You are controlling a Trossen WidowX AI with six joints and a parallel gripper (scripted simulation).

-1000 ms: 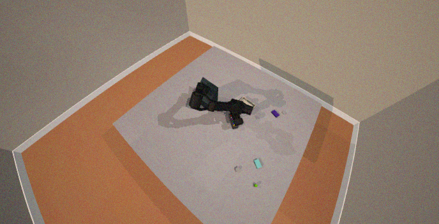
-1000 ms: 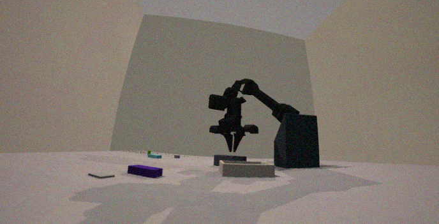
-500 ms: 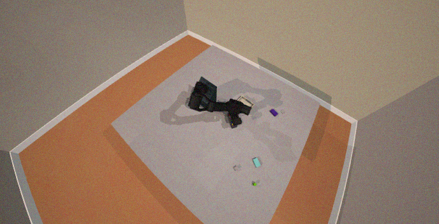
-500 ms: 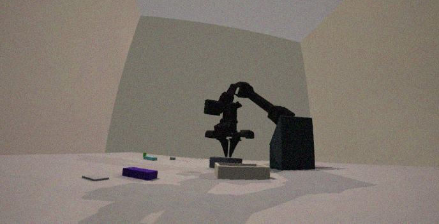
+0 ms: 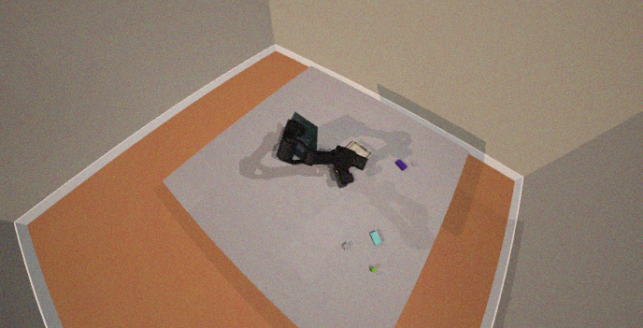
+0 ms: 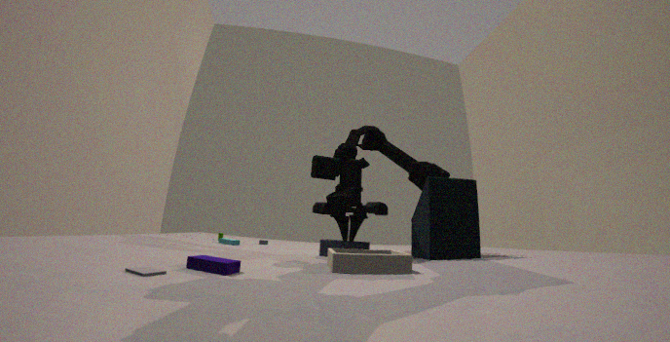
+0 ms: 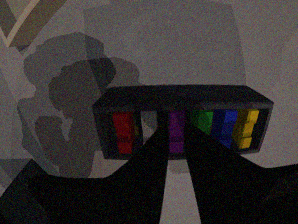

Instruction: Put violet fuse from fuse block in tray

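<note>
The tray lies 20 mm behind my gripper tip, 180 mm to the left of it and 30 mm below it. Round my gripper tip: violet fuse: 10 mm below; violet box: 200 mm ahead, 300 mm to the left, 30 mm below; teal block: 340 mm ahead, 110 mm to the right, 30 mm below.
</note>
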